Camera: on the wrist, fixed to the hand. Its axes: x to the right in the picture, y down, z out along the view.
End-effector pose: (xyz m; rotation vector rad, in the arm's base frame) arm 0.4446 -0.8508 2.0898 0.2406 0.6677 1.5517
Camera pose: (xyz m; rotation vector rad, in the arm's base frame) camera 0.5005 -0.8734 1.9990 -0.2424 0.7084 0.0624
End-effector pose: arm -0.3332 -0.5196 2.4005 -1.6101 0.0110 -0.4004
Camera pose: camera -0.3744 -0.5570 2.4942 -1.2106 -1.1968 -1.5695
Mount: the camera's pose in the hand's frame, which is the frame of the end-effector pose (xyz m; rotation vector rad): -0.0061 -0.0971 -0.0492 0.1134 0.0830 -1.5217
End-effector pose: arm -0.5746 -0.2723 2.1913 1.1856 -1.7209 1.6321
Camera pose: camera -0.5008 -0.2147 2.2472 1.7170 -0.2702 0.7284
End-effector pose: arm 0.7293 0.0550 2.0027 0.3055 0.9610 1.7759
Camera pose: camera 0.7672 0.0398 1.9016 -0.3882 0.9115 0.3343
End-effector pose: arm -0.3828 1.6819 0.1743 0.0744 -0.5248 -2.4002
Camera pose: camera -0.4276 1.7359 0.0909 -0.5372 0.4080 2.2506
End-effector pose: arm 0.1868 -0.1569 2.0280 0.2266 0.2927 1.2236
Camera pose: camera 0.2544 -0.1936 1.9507 0.0040 0.4678 -0.2911
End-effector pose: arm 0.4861 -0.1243 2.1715 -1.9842 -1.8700 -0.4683
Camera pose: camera 0.3895 -0.1487 2.2157 -0.1059 -2.8887 -0.7201
